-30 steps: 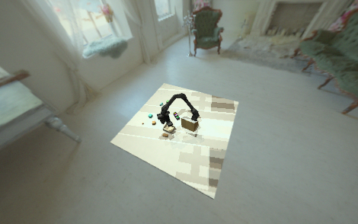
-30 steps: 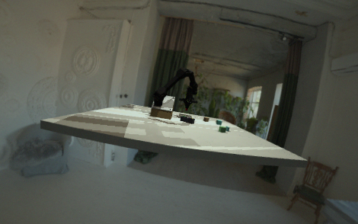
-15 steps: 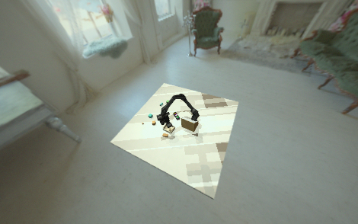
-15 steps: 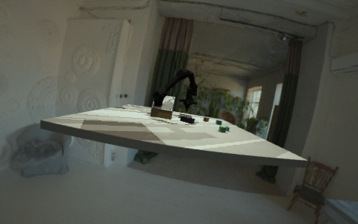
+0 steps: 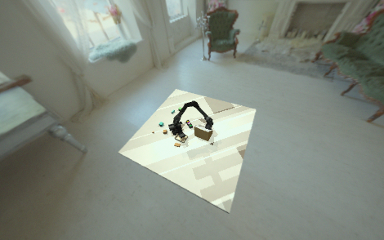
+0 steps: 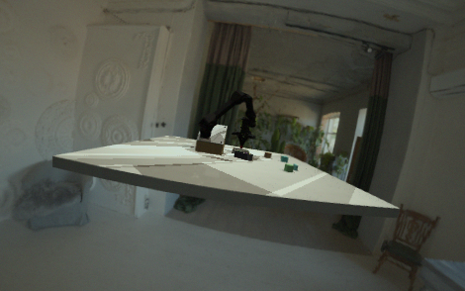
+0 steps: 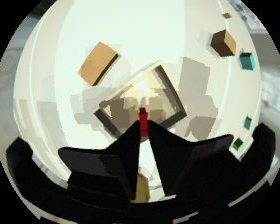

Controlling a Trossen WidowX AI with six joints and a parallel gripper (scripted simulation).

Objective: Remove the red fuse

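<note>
Right now the red fuse is 1 cm below my gripper tip. From my gripper tip the other things lie so: tray: 6 cm below.
</note>
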